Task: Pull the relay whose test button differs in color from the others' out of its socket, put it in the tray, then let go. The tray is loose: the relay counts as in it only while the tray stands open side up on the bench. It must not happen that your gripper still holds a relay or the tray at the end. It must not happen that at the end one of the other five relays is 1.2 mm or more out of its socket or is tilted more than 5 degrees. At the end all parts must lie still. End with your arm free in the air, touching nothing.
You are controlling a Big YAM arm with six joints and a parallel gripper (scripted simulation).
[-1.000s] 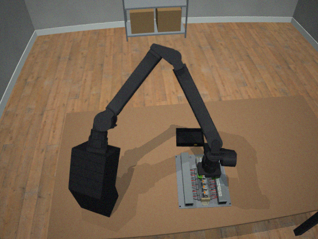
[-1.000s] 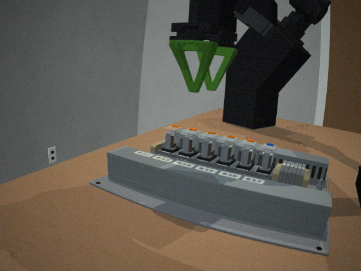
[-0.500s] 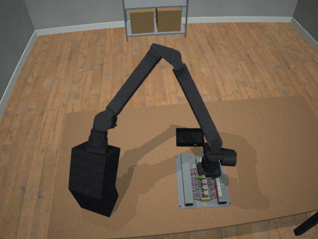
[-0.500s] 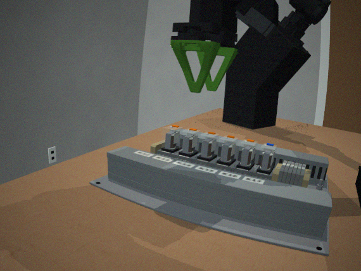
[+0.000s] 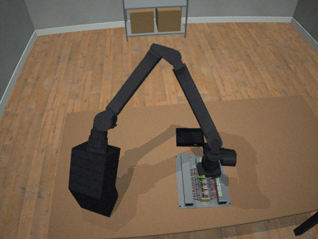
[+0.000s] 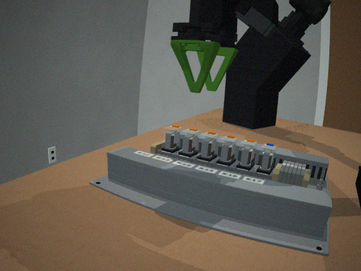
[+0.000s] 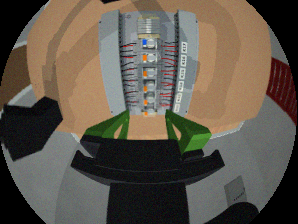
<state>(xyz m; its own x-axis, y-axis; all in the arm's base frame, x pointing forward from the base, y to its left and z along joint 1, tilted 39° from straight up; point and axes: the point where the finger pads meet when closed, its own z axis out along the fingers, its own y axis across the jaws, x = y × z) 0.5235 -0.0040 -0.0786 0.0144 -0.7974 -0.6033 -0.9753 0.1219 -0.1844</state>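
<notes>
My hand is 110 mm to the right of the relay and 90 mm above it. The rest, counted from my hand: black tray: 330 mm to the left, 120 mm below, 40 mm behind.
</notes>
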